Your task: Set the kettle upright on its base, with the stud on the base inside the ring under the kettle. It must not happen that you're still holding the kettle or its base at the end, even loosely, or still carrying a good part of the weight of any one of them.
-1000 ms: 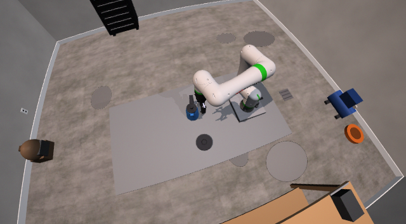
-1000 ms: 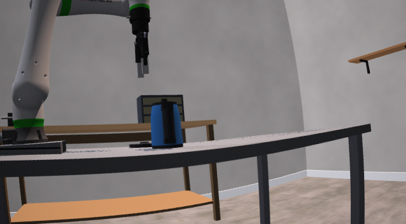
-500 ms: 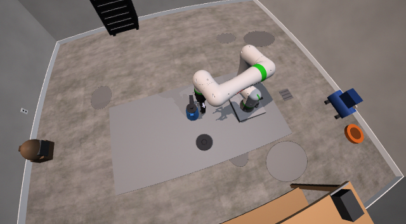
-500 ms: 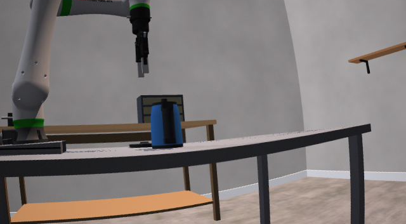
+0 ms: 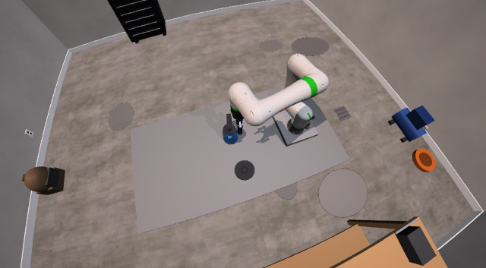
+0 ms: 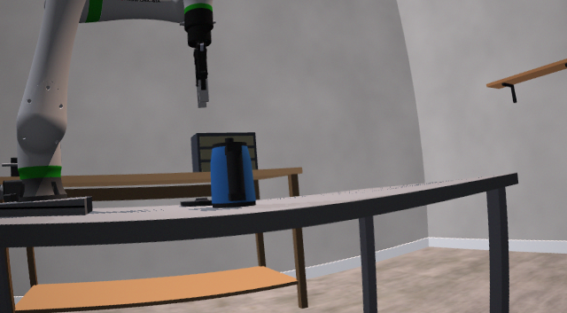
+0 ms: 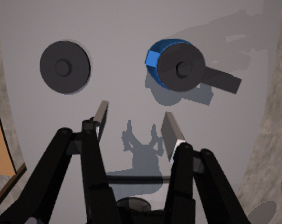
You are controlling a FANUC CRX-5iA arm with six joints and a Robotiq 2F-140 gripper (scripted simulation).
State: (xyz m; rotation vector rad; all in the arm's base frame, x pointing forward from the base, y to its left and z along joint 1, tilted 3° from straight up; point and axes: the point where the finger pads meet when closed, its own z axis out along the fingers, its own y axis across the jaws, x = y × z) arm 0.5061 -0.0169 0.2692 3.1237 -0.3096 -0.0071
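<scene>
The blue kettle lies 240 mm below my hand, 120 mm to the right of it and 40 mm ahead of it. Round my hand: round black base 320 mm below, 200 mm to the left, 30 mm ahead.
</scene>
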